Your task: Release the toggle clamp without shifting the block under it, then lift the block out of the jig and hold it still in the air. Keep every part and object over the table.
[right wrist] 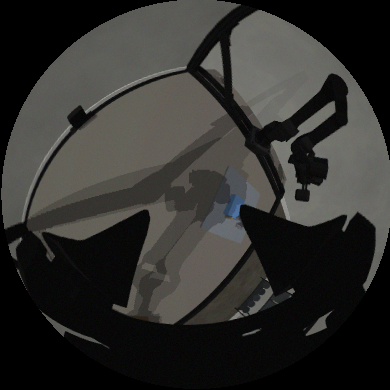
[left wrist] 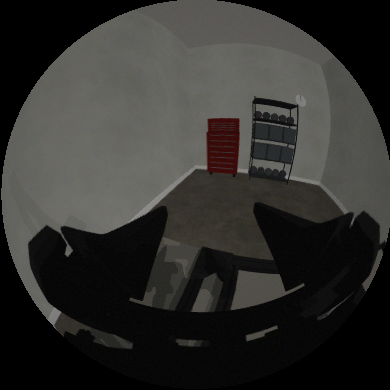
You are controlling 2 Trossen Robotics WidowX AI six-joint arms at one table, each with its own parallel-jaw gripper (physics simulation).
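Where they show: left gripper, fingertip midpoint: (right wrist: 304, 188) (left wrist: 210, 208); right gripper, fingertip midpoint: (right wrist: 194, 212); left arm's base at its link origin: (right wrist: 261, 138).
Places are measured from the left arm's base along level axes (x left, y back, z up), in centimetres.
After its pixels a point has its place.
Note:
The blue block (right wrist: 234, 206) {x -5.5, y -29.7, z -1.5 cm} sits on the pale blue-grey jig plate (right wrist: 225, 235) {x -3.2, y -39.8, z -3.8 cm} on the table in the right wrist view. A small grey part of the toggle clamp (right wrist: 239, 225) {x 1.8, y -35.3, z -3.5 cm} shows beside the block; its handle is hidden behind a finger. My right gripper (right wrist: 194, 212) {x -26.8, y -33.5, z 15.9 cm} is open and empty, high above the table, with one fingertip overlapping the block's edge in view. My left gripper (left wrist: 210, 208) {x 27.2, y -11.6, z 10.7 cm} is open and empty, facing the far wall; the block, jig and clamp do not show in the left wrist view. Whether the clamp is closed cannot be told.
The table top (right wrist: 115, 135) {x -44.2, y -22.8, z -4.6 cm} has a dark frame rail around it, with an upright strut (right wrist: 227, 65) {x -27.1, y 10.0, z 9.0 cm}. The left arm (right wrist: 336, 85) is raised beyond the rail. Broad arm shadows cross the table. A red tool chest (left wrist: 223, 150) and a shelf rack (left wrist: 275, 103) stand by the far wall.

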